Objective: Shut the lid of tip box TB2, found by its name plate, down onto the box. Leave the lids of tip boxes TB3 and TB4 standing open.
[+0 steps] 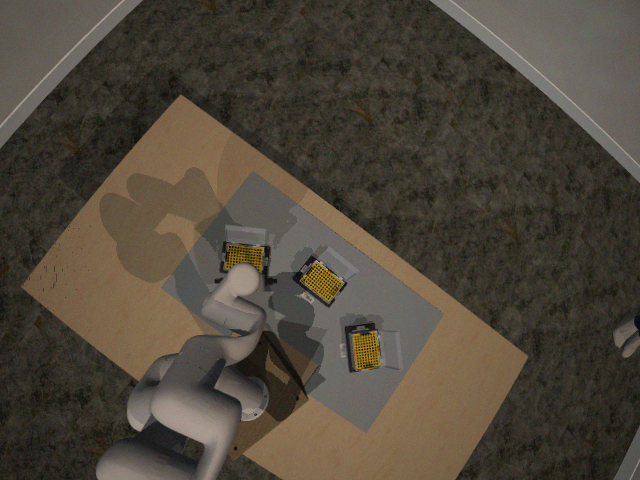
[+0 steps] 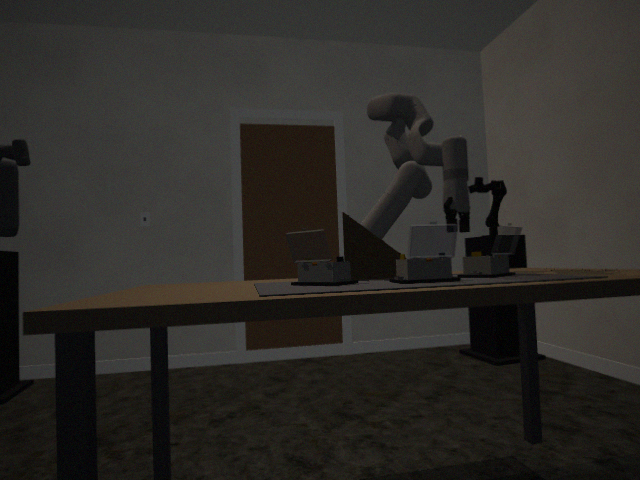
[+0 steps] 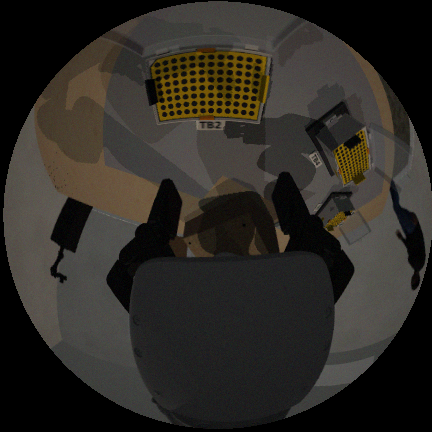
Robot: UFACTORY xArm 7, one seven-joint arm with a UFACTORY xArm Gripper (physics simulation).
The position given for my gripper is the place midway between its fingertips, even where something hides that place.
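Observation:
Image 1 shows a grey mat (image 1: 374, 295). Image 2 shows the mat (image 2: 272, 288) together with my gripper (image 2: 458, 232). In image 3, both the gripper (image 3: 225, 185) and the mat (image 3: 306, 80) are visible.

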